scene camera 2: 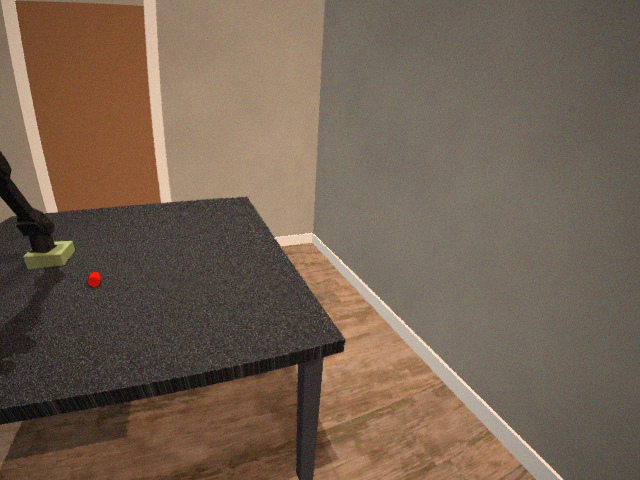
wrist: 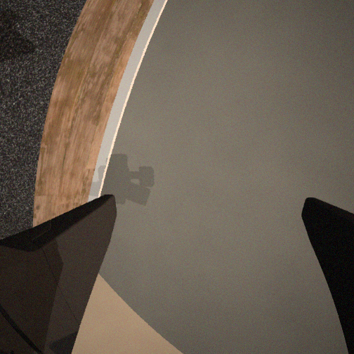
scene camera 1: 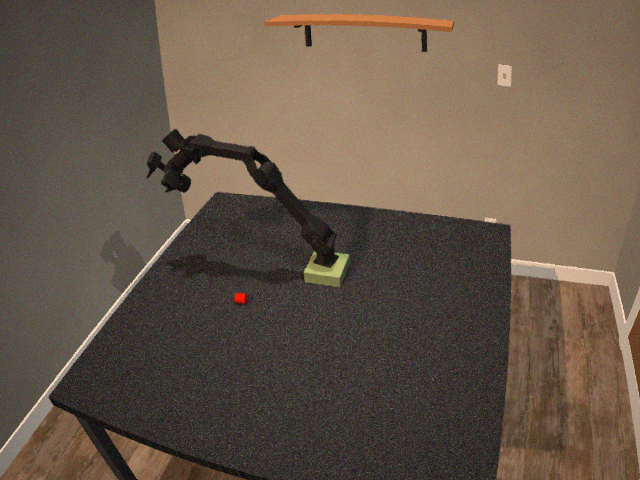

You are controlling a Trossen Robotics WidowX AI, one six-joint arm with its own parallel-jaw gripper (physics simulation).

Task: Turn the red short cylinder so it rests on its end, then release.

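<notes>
A small red short cylinder (scene camera 1: 240, 298) (scene camera 2: 94, 279) lies on its side on the dark table (scene camera 1: 361, 361) (scene camera 2: 196, 289), in front of and to the left of the arm's base in the scene camera 1 view. It does not show in the wrist view. My gripper (scene camera 1: 158, 182) (wrist: 214, 206) is open and empty. It hangs high above the table's far left part in the scene camera 1 view, well away from the cylinder. In the wrist view its two dark fingers stand wide apart, with the grey wall between them.
The arm stands on a light green base block (scene camera 1: 323, 276) (scene camera 2: 45, 258) on the table. An orange shelf (scene camera 1: 361, 20) is fixed high on the beige wall. A grey wall (scene camera 1: 77, 129) (scene camera 2: 475, 180) stands beyond the table's left edge in the scene camera 1 view.
</notes>
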